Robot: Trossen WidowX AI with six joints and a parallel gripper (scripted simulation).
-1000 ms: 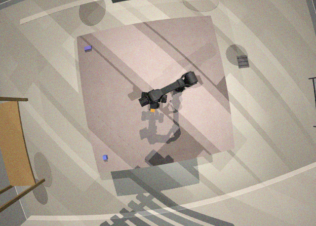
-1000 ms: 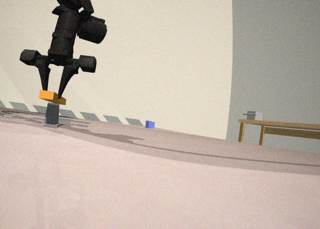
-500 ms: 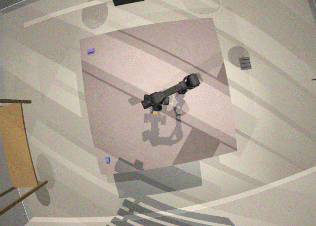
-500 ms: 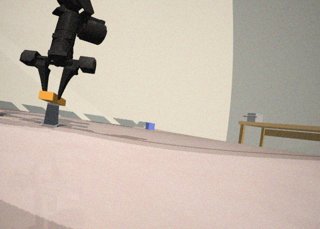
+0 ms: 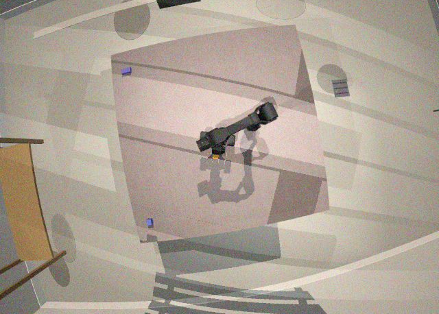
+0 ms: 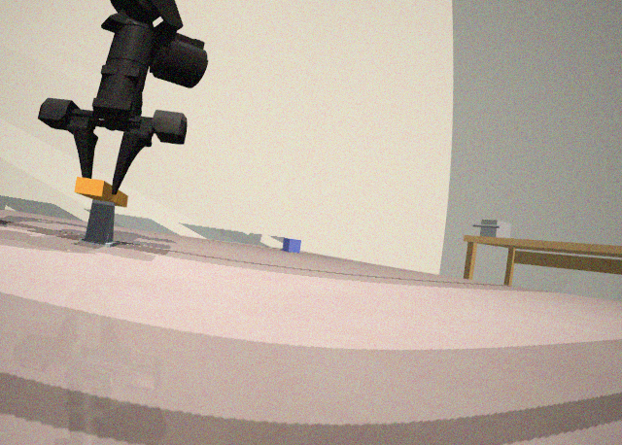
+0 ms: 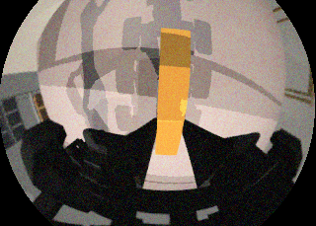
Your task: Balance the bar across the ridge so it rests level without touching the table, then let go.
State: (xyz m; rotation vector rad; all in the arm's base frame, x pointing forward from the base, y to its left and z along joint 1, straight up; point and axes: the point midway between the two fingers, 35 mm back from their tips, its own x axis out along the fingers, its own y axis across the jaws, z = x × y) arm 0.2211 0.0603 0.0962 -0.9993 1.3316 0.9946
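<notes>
Now: the bar 1 cm ahead of my gripper tip and 3 cm to the left of it.
</notes>
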